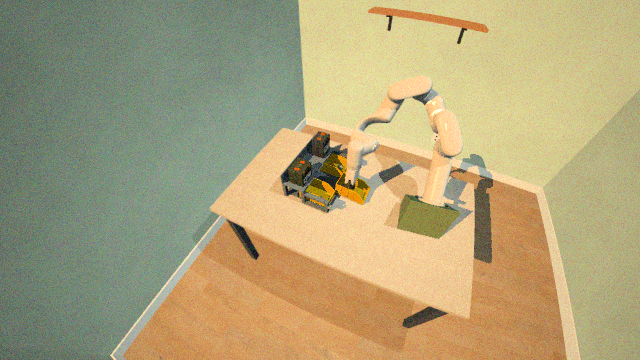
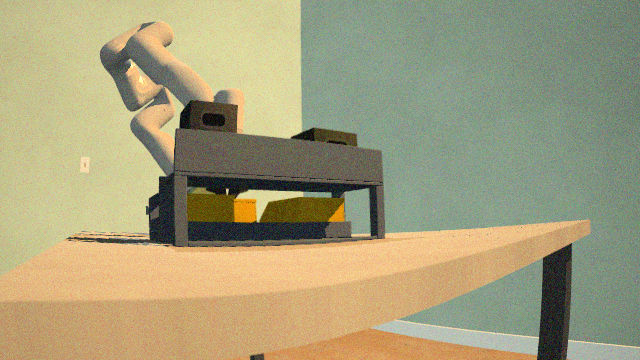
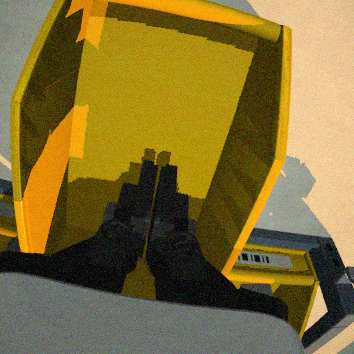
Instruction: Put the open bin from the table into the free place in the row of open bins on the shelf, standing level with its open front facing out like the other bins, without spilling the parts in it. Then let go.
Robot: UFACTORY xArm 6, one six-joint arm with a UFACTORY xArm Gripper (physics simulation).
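Frame: origin at the arm's base, x ahead, y left, z up, level; metres.
Seen in the pictures: gripper, between the fingertips: (image 1: 351,188) (image 3: 154,185); arm's base, origin of its link: (image 1: 431,202).
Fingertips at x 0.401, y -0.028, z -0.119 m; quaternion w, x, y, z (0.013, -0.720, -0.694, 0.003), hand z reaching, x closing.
Pixels of each thing's top centre, then the offset from my fingertips to it. "spot": a spot on its surface instead. Level surfaces: height alone.
- yellow open bin, a spot on its surface: (image 3: 158,88) (image 1: 357,194) spot: 0.044 m down, 0.035 m back, 0.006 m right
- table, height of its surface: 0.051 m down
- shelf corner post, a spot on its surface: (image 3: 326,267) spot: 0.015 m down, 0.071 m ahead, 0.149 m left
The yellow open bin (image 1: 356,191) (image 3: 158,88) stands on the table (image 1: 340,251) right in front of the gap between the two yellow bins on the grey shelf (image 1: 286,184) (image 2: 277,156). One shelf bin (image 1: 333,164) is at the far side and the other shelf bin (image 1: 320,188) (image 3: 281,277) is at the near side. My gripper (image 1: 349,182) (image 3: 154,185) is shut with nothing between the fingers. It reaches down inside the table bin, with the fingertips close to the bin floor near its shelf end. The parts in the bin are mostly hidden by the fingers.
Two dark boxes (image 1: 320,143) (image 1: 299,171) stand on the shelf's top board. A shelf corner post (image 3: 326,267) rises beside the near bin. The arm's green base block (image 1: 425,217) sits on the table to the right. A wall shelf (image 1: 427,18) hangs high up.
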